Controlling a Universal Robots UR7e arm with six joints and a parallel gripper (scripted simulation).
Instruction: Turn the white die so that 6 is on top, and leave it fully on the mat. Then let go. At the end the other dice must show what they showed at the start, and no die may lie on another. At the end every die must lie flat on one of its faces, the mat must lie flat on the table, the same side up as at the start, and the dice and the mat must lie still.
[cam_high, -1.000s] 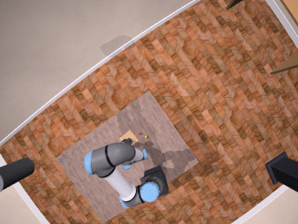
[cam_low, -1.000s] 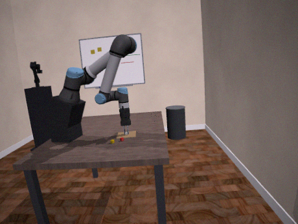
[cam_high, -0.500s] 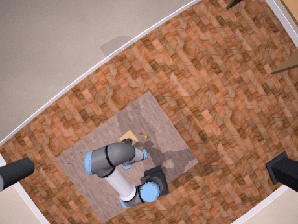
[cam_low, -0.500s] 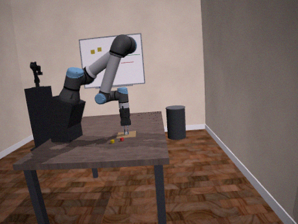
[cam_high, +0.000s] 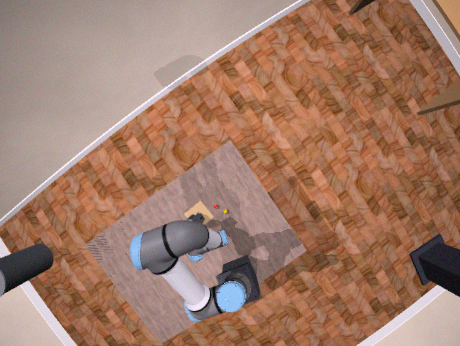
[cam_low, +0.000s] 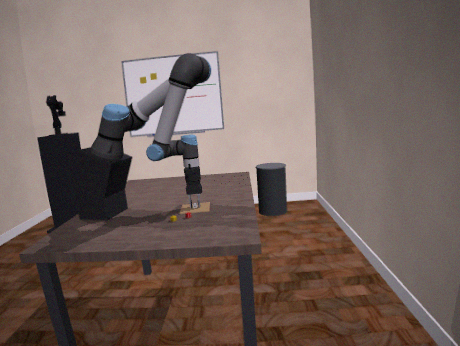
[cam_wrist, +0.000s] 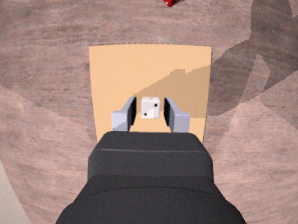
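Now: hand 10 mm above the white die. Round my hand: yellow die: 170 mm to the right, 60 mm behind, 10 mm below; then red die: 130 mm to the right, 10 mm below; then tan mat: 20 mm below.
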